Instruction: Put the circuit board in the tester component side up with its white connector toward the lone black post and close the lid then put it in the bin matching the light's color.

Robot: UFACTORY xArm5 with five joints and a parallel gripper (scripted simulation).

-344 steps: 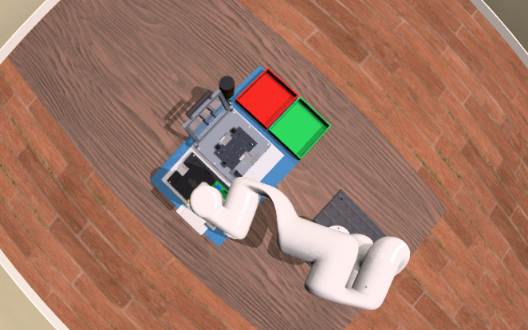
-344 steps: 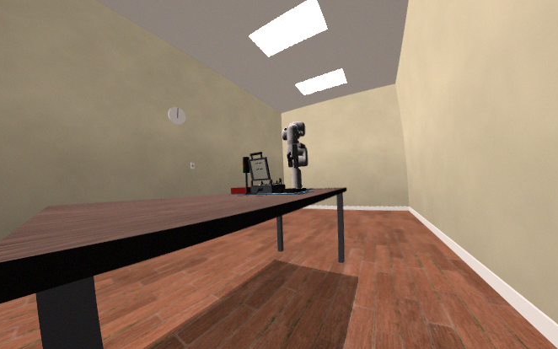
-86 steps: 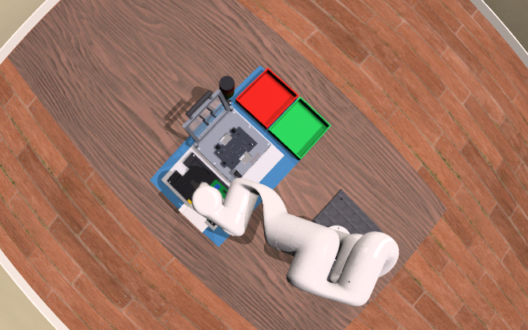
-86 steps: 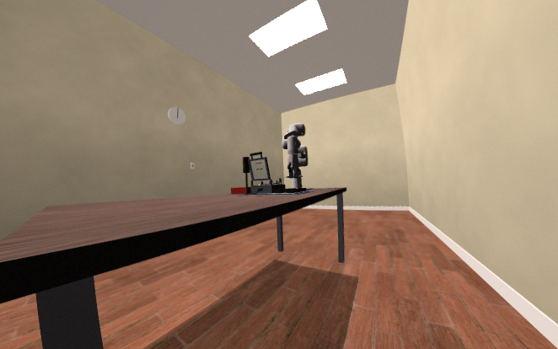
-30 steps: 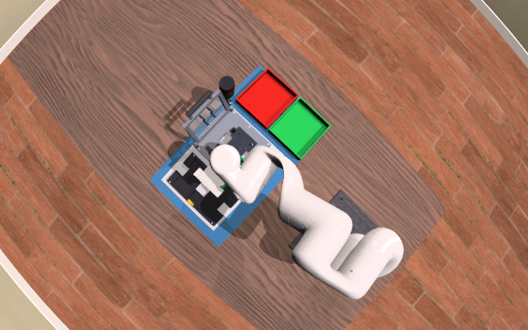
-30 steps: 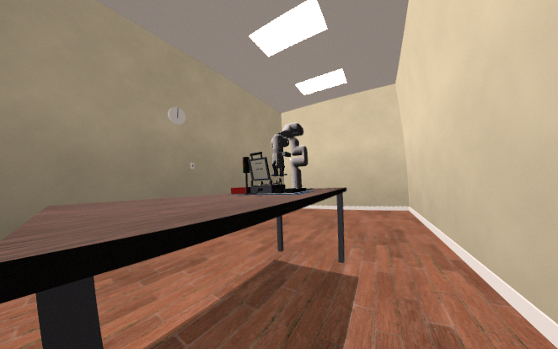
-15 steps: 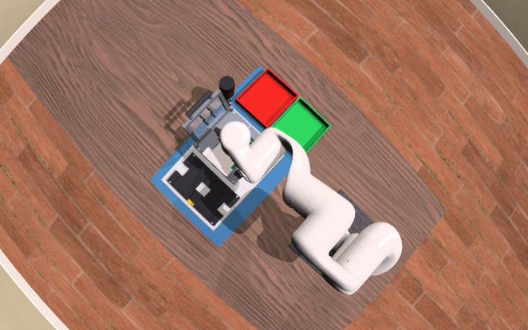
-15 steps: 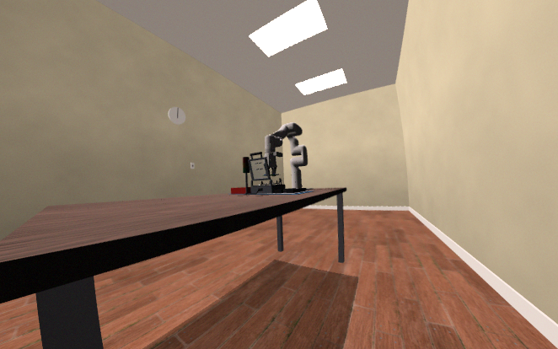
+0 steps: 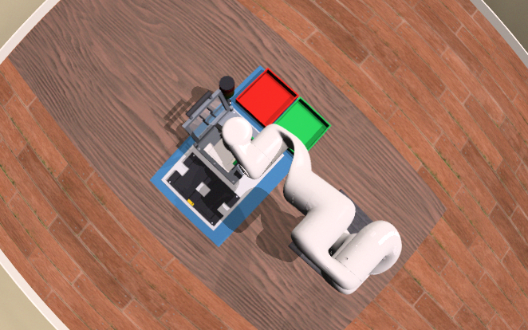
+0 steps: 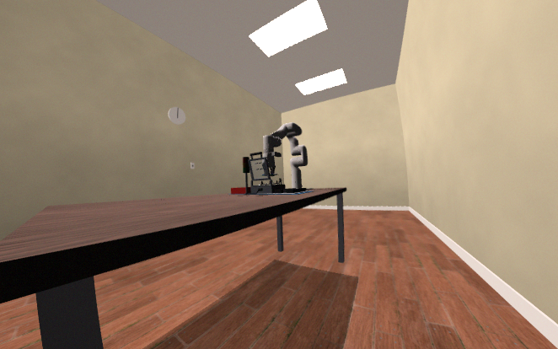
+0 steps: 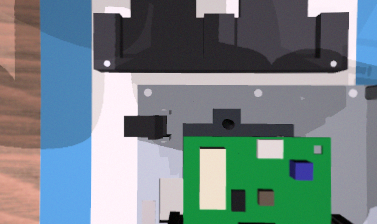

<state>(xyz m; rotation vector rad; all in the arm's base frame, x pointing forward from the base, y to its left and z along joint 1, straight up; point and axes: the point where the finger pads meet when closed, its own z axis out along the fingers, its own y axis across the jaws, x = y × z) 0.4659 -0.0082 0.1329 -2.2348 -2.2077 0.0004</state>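
The tester lid is 130 mm ahead of my hand and 50 mm above it. Also, from my hand: green bin: 110 mm behind, 200 mm to the right, 120 mm below; then green circuit board: right at my hand; then red bin: 40 mm ahead, 200 mm to the right, 120 mm below.
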